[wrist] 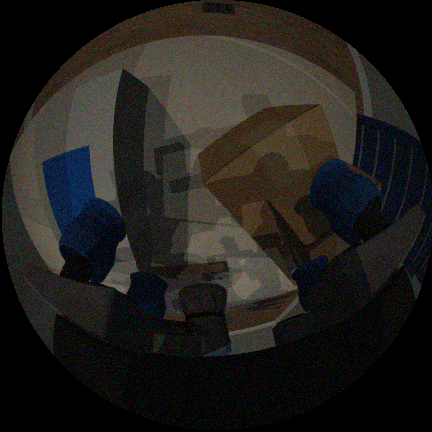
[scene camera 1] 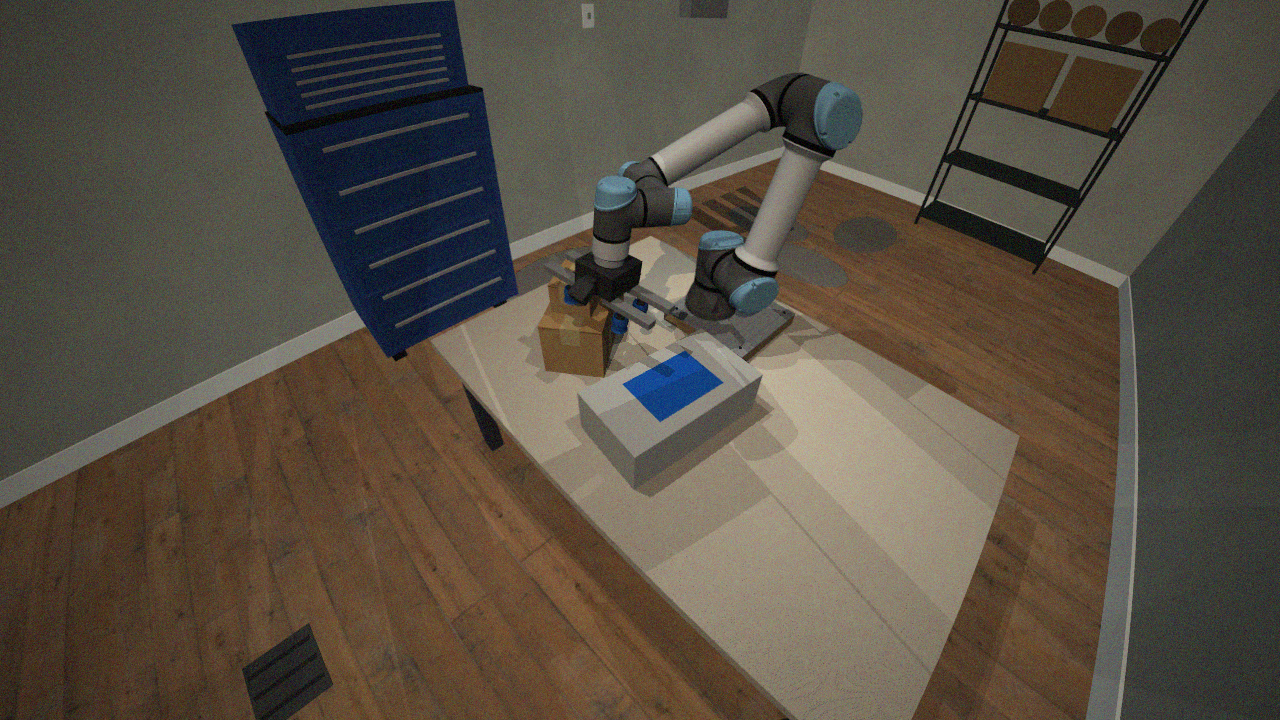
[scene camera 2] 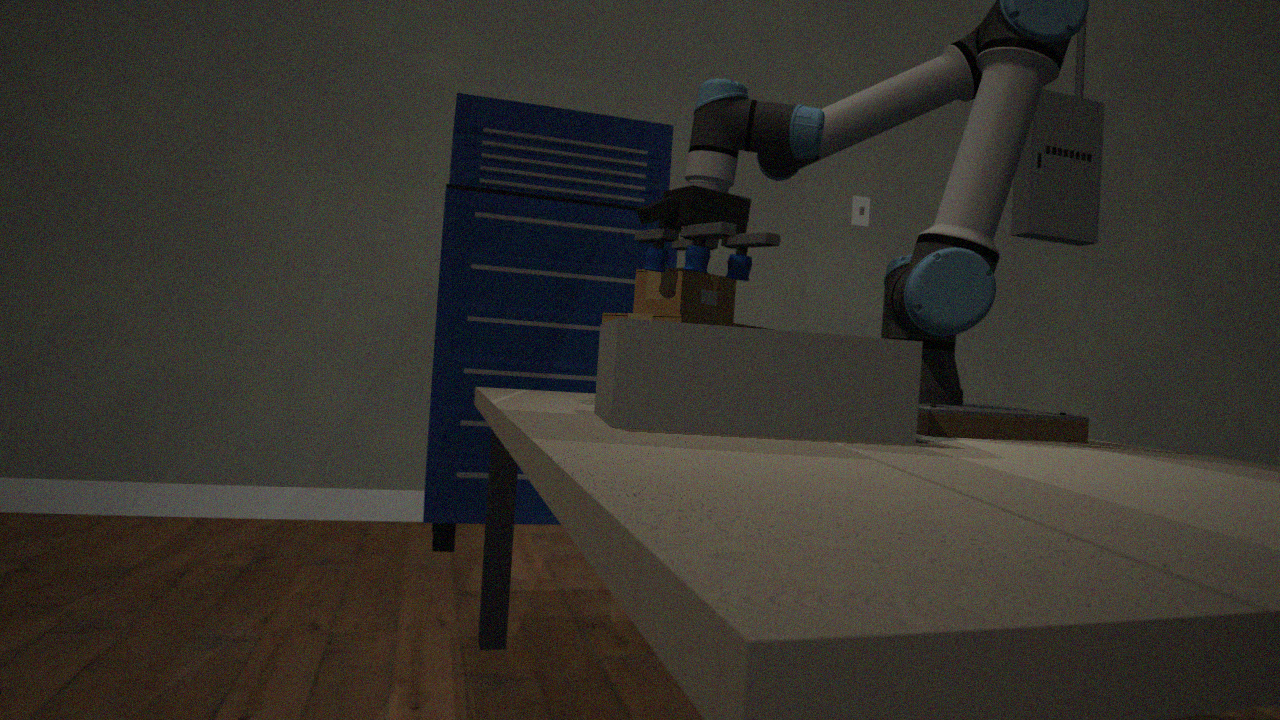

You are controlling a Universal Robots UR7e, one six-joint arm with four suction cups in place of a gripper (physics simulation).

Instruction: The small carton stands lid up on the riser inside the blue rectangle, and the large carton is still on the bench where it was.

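Places are measured from the arm's base along level axes (x ahead, y left, z up), in metres.
Where they show: hand, tool point: (wrist: 222, 249) (scene camera 1: 605, 306) (scene camera 2: 694, 274); arm's base, link origin: (wrist: 202, 294) (scene camera 1: 710, 304).
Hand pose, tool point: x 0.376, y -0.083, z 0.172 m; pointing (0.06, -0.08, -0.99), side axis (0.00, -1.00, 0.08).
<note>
Things, the pixels of their centre, and the offset from my tool point. "spot": a spot on its surface instead. Level surfaces: height alone.
- large brown carton, body centre: (wrist: 290, 205) (scene camera 1: 586, 314) dy -0.140, dx -0.079, dz -0.137 m
- bench, surface height: dz -0.211 m
- grey riser, body centre: (scene camera 2: 747, 379) (wrist: 88, 193) (scene camera 1: 671, 401) dy +0.210, dx +0.025, dz -0.151 m
- carton top, surface spot: (scene camera 2: 685, 297) spot: dy -0.060, dx -0.018, dz -0.031 m
- blue rectangle, body centre: (wrist: 71, 211) (scene camera 1: 673, 383) dy +0.210, dx +0.025, dz -0.091 m
The large brown carton (scene camera 1: 573, 345) (wrist: 266, 160) stands on the bench (scene camera 1: 850, 502) (scene camera 2: 895, 555) left of the grey riser (scene camera 1: 662, 439) (scene camera 2: 760, 380). The small, lighter carton (scene camera 1: 560, 300) sits close against its far top edge, under my suction gripper (scene camera 1: 602, 290) (scene camera 2: 699, 262) (wrist: 221, 250). The cups on that side press on the small carton; the others hang over the bench. In scene camera 2 a carton top (scene camera 2: 685, 297) shows above the riser, touching the cups. The blue rectangle (scene camera 1: 670, 383) (wrist: 66, 181) on the riser is bare.
A blue drawer cabinet (scene camera 1: 393, 206) (scene camera 2: 546, 269) (wrist: 386, 160) stands close behind the cartons. The arm's base (scene camera 1: 743, 330) is at the bench's back, behind the riser. A black shelf rack (scene camera 1: 1016, 177) stands in the far corner. A floor vent (scene camera 1: 286, 672) lies front left.
</note>
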